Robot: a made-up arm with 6 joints.
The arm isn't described. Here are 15 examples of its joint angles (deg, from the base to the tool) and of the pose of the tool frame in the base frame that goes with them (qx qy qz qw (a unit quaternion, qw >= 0); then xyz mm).
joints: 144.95 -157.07 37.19 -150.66 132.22 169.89
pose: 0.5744 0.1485 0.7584 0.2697 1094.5 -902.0 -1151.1
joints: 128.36 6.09 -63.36 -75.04 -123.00 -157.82
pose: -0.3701 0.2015 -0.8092 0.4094 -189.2 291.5 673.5
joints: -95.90 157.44 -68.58 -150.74 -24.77 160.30
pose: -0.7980 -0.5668 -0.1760 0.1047 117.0 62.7 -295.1
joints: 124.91 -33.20 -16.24 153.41 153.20 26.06
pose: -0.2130 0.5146 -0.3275 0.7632 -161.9 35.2 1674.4
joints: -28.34 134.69 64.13 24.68 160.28 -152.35
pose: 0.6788 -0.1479 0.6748 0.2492 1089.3 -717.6 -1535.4
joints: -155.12 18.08 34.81 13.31 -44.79 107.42
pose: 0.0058 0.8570 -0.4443 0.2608 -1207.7 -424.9 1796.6
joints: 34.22 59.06 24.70 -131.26 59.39 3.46
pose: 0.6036 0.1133 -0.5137 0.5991 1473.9 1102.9 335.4
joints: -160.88 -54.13 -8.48 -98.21 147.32 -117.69
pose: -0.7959 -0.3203 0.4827 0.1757 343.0 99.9 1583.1
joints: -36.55 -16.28 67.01 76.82 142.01 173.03
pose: -0.1456 0.4146 0.4926 0.7512 -330.0 208.9 2435.5
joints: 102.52 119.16 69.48 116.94 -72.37 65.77
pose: 0.8959 0.3573 0.1207 0.2347 -453.9 1780.9 -1028.4
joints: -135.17 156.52 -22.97 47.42 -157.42 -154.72
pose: 0.2602 -0.9330 0.2363 0.0777 206.1 325.1 -1083.3
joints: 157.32 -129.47 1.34 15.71 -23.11 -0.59
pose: 0.7795 -0.1847 0.5477 0.2414 1567.3 -523.5 57.4
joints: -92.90 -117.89 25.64 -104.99 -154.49 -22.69
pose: -0.2777 0.4915 -0.2596 0.7835 125.4 1831.6 253.9
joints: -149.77 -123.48 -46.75 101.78 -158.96 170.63
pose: 0.5771 0.6158 -0.2930 0.4493 897.4 493.2 416.4
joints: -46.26 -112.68 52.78 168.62 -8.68 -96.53
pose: 0.3341 0.7340 0.5618 0.1843 -1372.8 1613.2 -70.0
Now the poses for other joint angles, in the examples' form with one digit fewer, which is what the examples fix.
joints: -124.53 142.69 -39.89 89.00 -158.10 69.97
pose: 0.062 -0.146 -0.946 0.282 57 87 -905
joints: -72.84 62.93 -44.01 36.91 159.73 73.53
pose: -0.552 -0.184 -0.536 0.612 197 -980 -43
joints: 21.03 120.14 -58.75 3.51 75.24 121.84
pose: -0.588 0.258 0.745 0.184 275 -29 -454
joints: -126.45 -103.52 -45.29 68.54 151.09 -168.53
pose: 0.180 0.367 0.051 0.911 508 766 762
